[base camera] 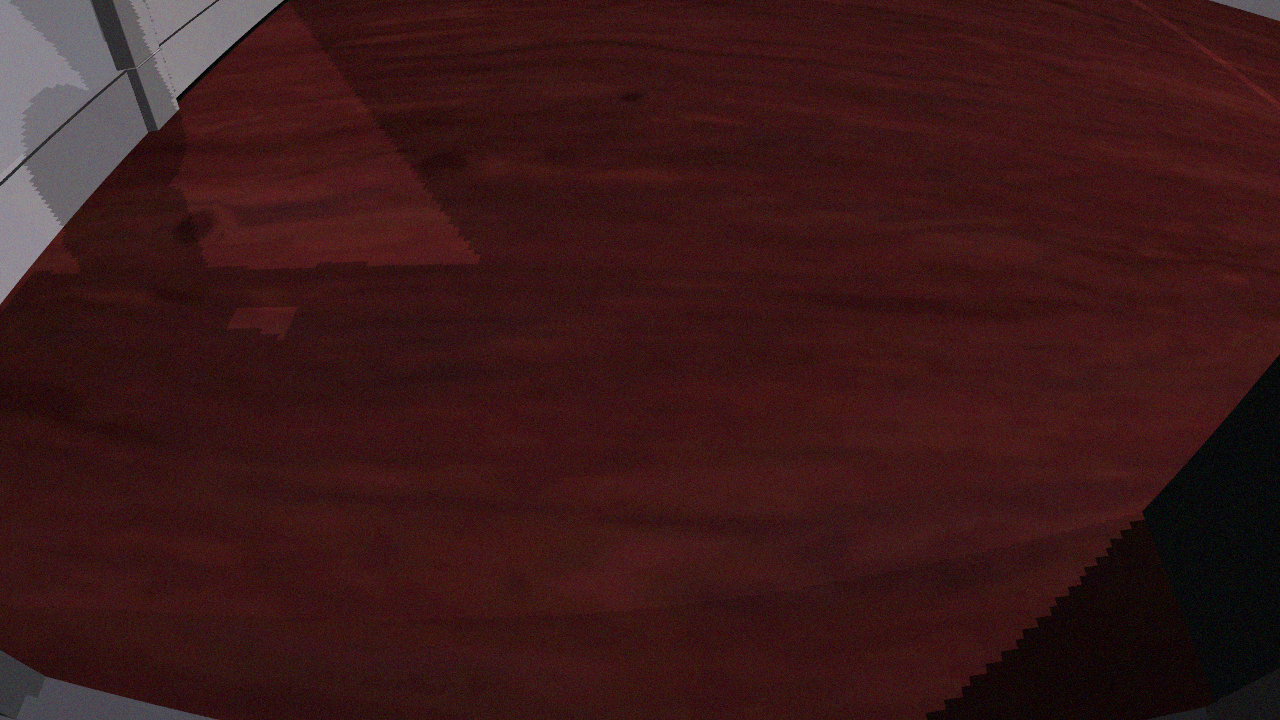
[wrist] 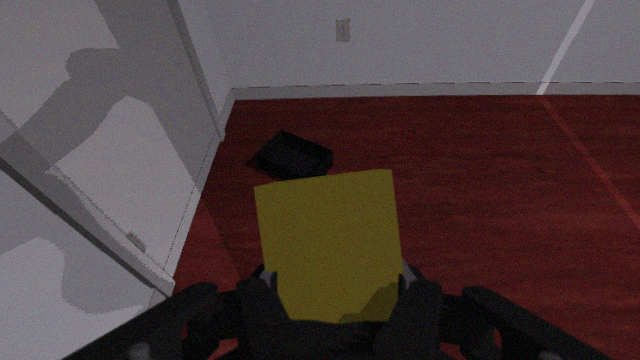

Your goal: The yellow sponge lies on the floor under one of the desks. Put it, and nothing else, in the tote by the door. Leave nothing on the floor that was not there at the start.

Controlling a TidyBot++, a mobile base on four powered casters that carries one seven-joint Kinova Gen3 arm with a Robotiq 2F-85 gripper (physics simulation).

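Frame: origin at the arm's base, x ahead, y left, z up, level; centimetres.
Where they show: gripper, fingertip midpoint: [wrist: 336,273].
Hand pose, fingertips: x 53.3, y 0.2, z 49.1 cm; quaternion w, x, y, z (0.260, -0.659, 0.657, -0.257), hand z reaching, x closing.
Note:
After its pixels a point has its place.
The yellow sponge [wrist: 330,240] @[z 53.0, x 53.2, y 0.5 cm] fills the lower middle of the wrist view. My gripper [wrist: 336,273] @[z 49.1, x 53.3, y 0.2 cm] is shut on it, with one finger on its left side and one on its right. The dark open-topped tote [wrist: 295,156] @[z -39.3, x 151.0, y 20.6 cm] stands on the floor past the sponge in the wrist view, a little left of centre and near the corner of the room. The sponge partly overlaps the tote's near edge in that view. Neither the tote nor the gripper shows in the base camera view.
A white door and its frame [wrist: 195,65] @[z 3.9, x 164.1, y 61.1 cm] run along the left in the wrist view. A wall [wrist: 440,45] @[z -8.9, x 204.8, y -56.2 cm] with a small plate [wrist: 343,30] @[z 0.4, x 203.5, y -3.8 cm] stands behind the tote. In the base camera view, a dark block-like surface [base camera: 1235,537] @[z -33.1, x 24.8, y -34.4 cm] stands at the right edge above the red floor [base camera: 626,376] @[z -39.6, x 42.0, y 0.5 cm].

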